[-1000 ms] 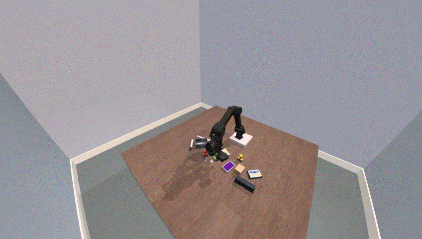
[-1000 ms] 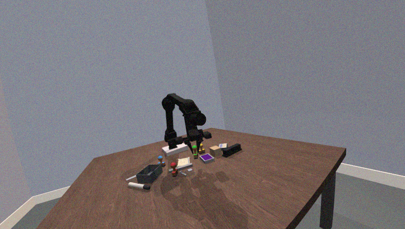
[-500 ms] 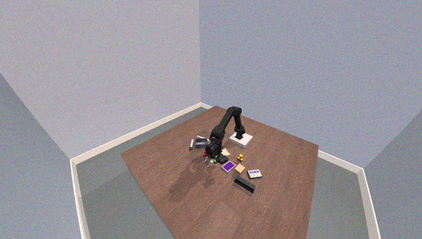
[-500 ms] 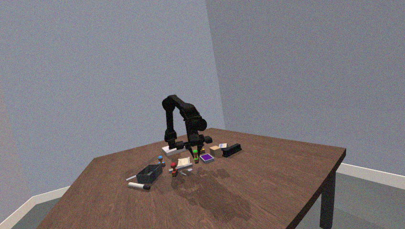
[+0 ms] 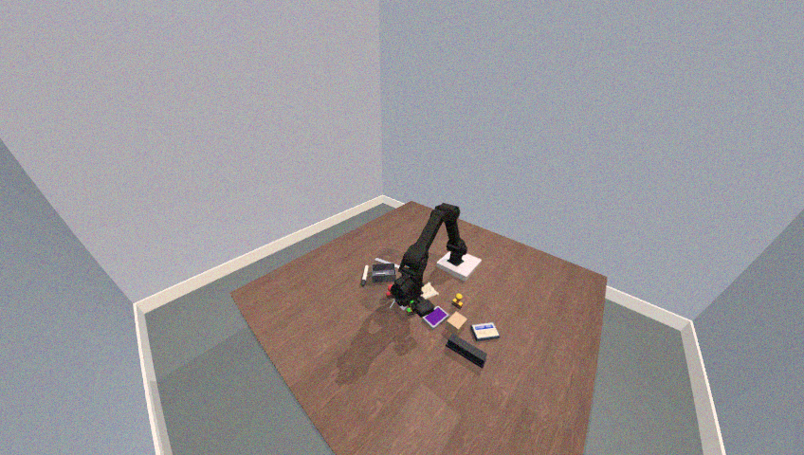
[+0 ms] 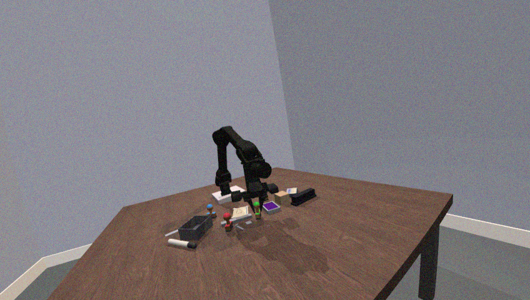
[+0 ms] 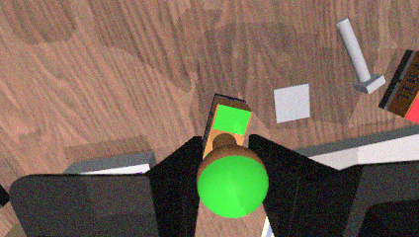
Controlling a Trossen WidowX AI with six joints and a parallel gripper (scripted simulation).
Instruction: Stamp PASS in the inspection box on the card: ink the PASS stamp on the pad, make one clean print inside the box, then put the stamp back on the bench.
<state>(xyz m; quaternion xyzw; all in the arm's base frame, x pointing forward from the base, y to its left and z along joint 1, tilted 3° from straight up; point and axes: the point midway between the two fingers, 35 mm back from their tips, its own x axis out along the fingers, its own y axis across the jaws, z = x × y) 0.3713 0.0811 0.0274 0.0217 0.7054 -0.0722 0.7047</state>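
Right now the green-knobbed stamp is right at my gripper tip. From my gripper tip the other things lie so: grey bar (40 mm behind, 90 mm to the right, 30 mm below); grey square (10 mm ahead, 50 mm to the right, 30 mm below); bolt (20 mm ahead, 90 mm to the right, 30 mm below).
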